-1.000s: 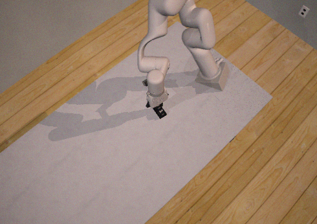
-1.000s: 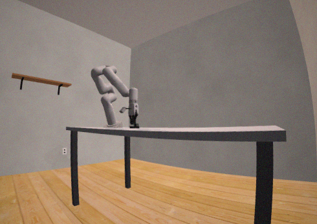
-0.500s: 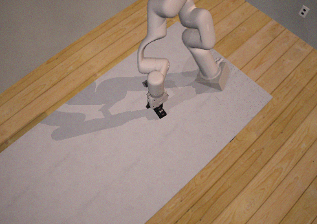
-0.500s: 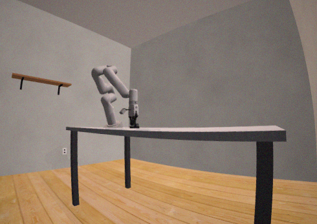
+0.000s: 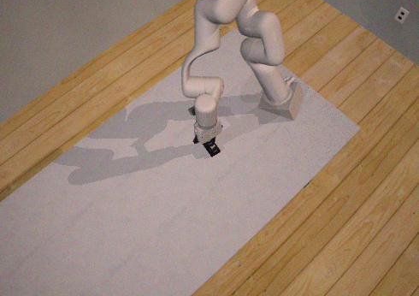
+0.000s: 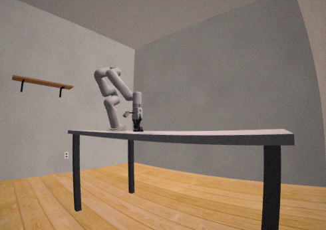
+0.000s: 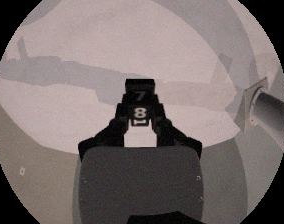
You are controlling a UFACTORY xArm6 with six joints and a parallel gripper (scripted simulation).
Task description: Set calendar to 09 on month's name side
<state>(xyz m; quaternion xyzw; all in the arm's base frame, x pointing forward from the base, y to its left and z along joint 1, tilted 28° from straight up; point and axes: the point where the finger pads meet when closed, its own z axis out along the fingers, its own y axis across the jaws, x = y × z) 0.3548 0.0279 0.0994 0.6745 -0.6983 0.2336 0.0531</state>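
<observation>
The black cube is 30 mm to the left of my hand and 20 mm below it. Also, from my hand: black date cube: 10 mm below.
</observation>
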